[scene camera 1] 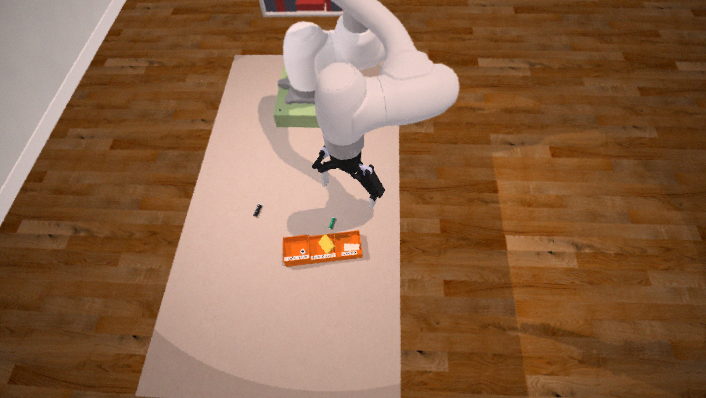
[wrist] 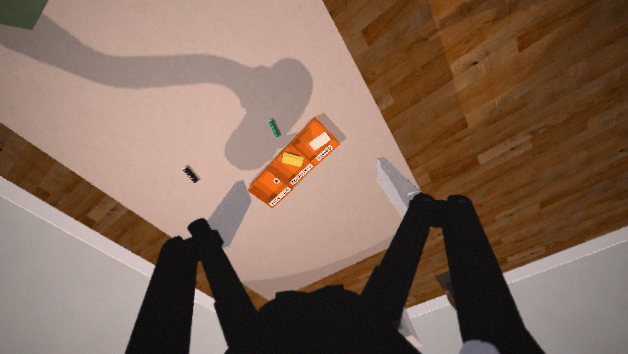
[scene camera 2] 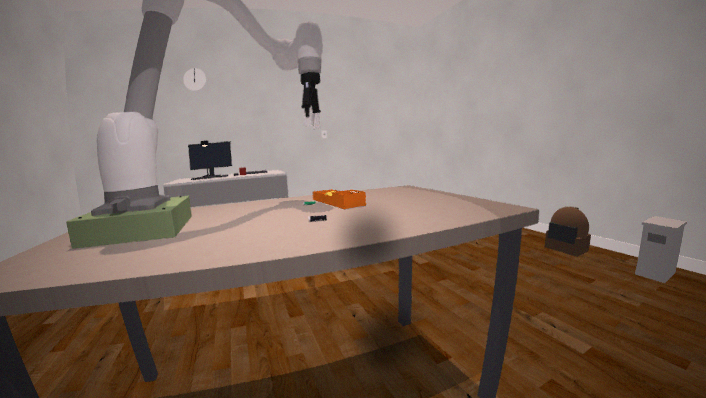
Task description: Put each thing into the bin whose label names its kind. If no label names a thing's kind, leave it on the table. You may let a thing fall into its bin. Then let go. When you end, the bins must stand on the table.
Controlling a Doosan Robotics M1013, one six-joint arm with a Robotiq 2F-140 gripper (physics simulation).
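Frame: origin at the arm's base, x right, y back, z down, level; metres.
Where they show: gripper, between the fingertips: (scene camera 1: 349, 193) (wrist: 310, 180) (scene camera 2: 312, 127); arm's base, origin of its link: (scene camera 1: 310, 88) (scene camera 2: 134, 206).
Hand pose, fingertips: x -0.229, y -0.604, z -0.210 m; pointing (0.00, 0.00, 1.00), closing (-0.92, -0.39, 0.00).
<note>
Things, the pixels of their top centre, and the offset from my fingertips. Level surfaces: height alone.
- small metal nut, centre of its top: (wrist: 276, 181) (scene camera 1: 302, 251) dx +0.158, dy -0.073, dz +0.267 m
- yellow block, centre of its top: (wrist: 292, 162) (scene camera 1: 325, 242) dx +0.083, dy -0.044, dz +0.243 m
- white domino, centre of its top: (wrist: 319, 141) (scene camera 1: 351, 247) dx +0.000, dy -0.044, dz +0.268 m
- green cylinder, centre of its top: (wrist: 273, 128) (scene camera 1: 331, 222) (scene camera 2: 309, 201) dx +0.077, dy +0.043, dz +0.272 m
- small black object, centre of its top: (scene camera 2: 317, 215) (wrist: 188, 175) (scene camera 1: 257, 209) dx +0.344, dy +0.071, dz +0.268 m
- pale table, height of its surface: dz +0.282 m
My gripper (scene camera 1: 349, 193) (scene camera 2: 312, 121) (wrist: 310, 180) is open and empty, high above the table. Three joined orange bins stand in a row: NUTS-BOLTS (scene camera 1: 294, 244) (wrist: 263, 186), STATIONERY in the middle, and GAMES (wrist: 315, 126); their labels are blurred now. A small metal nut (scene camera 1: 302, 251) (wrist: 276, 181) lies in NUTS-BOLTS, a yellow block (scene camera 1: 326, 244) (wrist: 292, 160) in STATIONERY, and a white domino (scene camera 1: 351, 247) (wrist: 320, 141) in GAMES. A green cylinder (scene camera 1: 332, 223) (scene camera 2: 309, 203) (wrist: 274, 128), like a battery, lies beside the bins. A small black object (scene camera 1: 257, 210) (scene camera 2: 318, 218) (wrist: 191, 174) lies farther off.
The bins and loose things are on the pale table (scene camera 1: 250, 300) (scene camera 2: 250, 250). The arm's green base block (scene camera 1: 295, 120) (scene camera 2: 130, 225) stands at one end. The arm's shadow falls across the table beside the bins and over the green cylinder.
</note>
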